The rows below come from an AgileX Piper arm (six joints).
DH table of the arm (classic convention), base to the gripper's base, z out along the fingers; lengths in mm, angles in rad. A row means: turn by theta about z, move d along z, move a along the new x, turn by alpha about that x. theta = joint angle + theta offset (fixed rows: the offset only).
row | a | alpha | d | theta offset
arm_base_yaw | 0 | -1.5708 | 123 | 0
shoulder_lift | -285 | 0 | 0 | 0.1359
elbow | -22 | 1.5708 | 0 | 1.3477
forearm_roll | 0 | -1.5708 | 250.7 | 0
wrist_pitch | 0 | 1.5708 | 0 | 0
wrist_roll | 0 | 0 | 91 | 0
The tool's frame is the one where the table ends.
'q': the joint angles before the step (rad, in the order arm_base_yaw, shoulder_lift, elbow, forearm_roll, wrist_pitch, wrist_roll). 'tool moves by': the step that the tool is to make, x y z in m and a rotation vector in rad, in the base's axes. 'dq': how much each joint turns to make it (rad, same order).
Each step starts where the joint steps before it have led.
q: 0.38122, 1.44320, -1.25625, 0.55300, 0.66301, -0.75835
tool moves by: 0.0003, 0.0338, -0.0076, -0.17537, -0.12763, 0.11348
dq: 0.13195, 0.05422, -0.03499, -0.22711, -0.07020, 0.02103
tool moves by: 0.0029, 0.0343, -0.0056, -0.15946, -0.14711, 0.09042
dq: 0.11812, 0.07034, -0.05325, -0.27711, -0.06341, 0.08091
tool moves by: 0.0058, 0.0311, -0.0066, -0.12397, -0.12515, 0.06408
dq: 0.08557, 0.08157, -0.06307, -0.25786, -0.03501, 0.10065
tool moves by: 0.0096, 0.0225, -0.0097, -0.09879, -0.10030, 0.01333
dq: 0.05132, 0.08067, -0.05514, -0.26052, -0.01051, 0.14510
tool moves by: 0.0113, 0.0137, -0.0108, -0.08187, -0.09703, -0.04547
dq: 0.03288, 0.07117, -0.03848, -0.30852, 0.02416, 0.22671
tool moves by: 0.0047, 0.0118, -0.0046, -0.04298, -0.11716, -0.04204
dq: 0.03540, 0.04643, -0.01751, -0.30675, 0.03528, 0.24481
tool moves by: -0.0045, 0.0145, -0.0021, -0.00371, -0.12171, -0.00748
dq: 0.04574, 0.02761, 0.00681, -0.28585, 0.03411, 0.24501
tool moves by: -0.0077, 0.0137, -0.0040, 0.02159, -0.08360, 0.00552
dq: 0.04190, 0.02229, 0.01318, -0.19970, 0.03944, 0.19342
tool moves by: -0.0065, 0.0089, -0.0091, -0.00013, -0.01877, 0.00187
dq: 0.02863, 0.01967, 0.01362, -0.06484, 0.03166, 0.07321
